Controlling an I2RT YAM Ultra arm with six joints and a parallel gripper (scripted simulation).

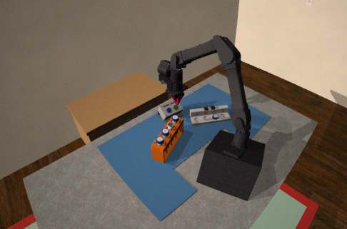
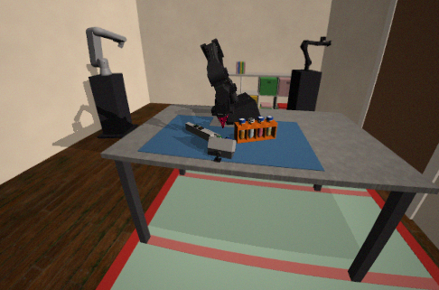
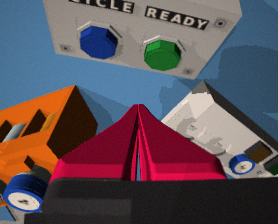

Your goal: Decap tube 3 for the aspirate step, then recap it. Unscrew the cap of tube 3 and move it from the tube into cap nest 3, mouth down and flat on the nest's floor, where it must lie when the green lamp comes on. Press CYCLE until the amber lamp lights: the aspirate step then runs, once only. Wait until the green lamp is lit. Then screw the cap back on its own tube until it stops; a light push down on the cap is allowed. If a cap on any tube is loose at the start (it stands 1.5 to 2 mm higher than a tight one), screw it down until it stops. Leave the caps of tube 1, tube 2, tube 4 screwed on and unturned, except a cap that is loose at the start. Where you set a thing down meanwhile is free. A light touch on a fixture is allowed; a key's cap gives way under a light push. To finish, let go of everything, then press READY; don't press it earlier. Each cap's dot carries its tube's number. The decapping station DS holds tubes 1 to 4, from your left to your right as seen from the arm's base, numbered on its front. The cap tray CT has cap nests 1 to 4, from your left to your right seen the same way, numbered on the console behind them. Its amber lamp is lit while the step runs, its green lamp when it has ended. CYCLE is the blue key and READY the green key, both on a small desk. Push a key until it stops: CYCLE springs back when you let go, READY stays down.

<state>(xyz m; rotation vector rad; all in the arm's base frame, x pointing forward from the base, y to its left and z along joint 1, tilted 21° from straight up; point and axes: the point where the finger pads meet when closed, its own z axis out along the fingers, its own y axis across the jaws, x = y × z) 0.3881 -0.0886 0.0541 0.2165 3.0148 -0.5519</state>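
Right now my hand is 50 mm above the green ready key, 20 mm to the left of it and 20 mm short of it. Also, from my hand: grey key desk 60 mm below, 40 mm ahead; blue cap 180 mm behind, 120 mm to the right, 100 mm below; blue cycle key 50 mm below, 30 mm ahead, 20 mm to the left.
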